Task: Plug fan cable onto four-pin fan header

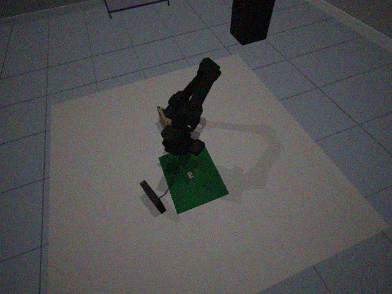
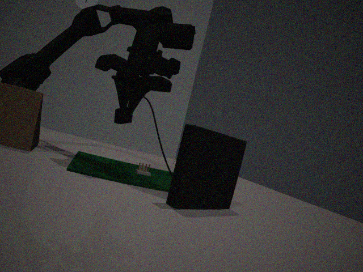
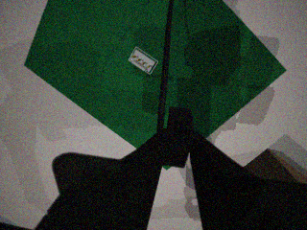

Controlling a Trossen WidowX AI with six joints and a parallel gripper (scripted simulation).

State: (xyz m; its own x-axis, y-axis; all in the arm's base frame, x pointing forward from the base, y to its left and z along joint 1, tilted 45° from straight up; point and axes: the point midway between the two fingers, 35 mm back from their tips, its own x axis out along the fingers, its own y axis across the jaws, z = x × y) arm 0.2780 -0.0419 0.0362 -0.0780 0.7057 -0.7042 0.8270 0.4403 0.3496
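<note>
Right now my gripper tip is 7 cm short of the white four-pin fan header, 1 cm to the left of it and 12 cm above it. Round my gripper tip: green board (6 cm ahead, 14 cm below); black fan (12 cm ahead, 18 cm to the right, 6 cm below); black plug (1 cm to the left, 1 cm below).
</note>
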